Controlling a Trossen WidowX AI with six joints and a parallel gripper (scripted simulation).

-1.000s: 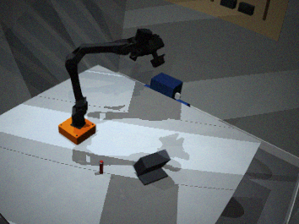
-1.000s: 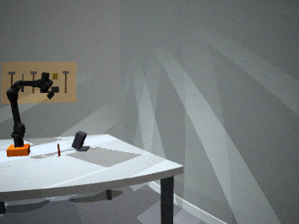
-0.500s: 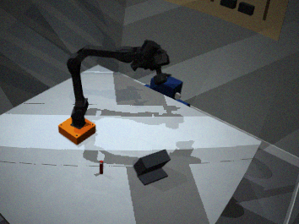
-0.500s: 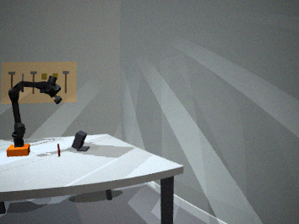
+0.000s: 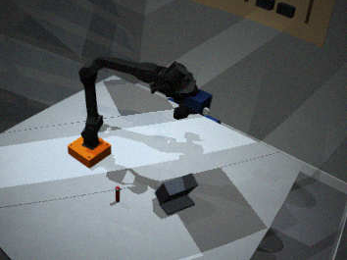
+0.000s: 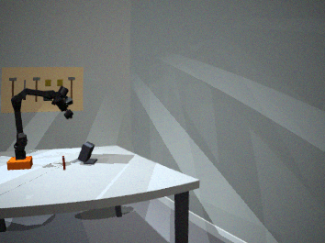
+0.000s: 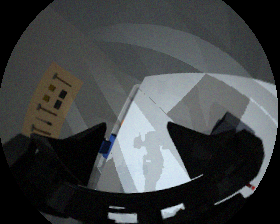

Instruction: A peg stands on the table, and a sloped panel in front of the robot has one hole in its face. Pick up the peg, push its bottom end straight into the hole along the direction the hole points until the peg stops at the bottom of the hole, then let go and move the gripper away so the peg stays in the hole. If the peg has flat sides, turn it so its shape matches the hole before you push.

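The thin red peg lies 150 mm behind my gripper tip, 370 mm to the right of it and 260 mm below it. From my gripper tip the other things lie so: sloped grey-blue panel: 40 mm ahead, 250 mm to the right, 250 mm below.
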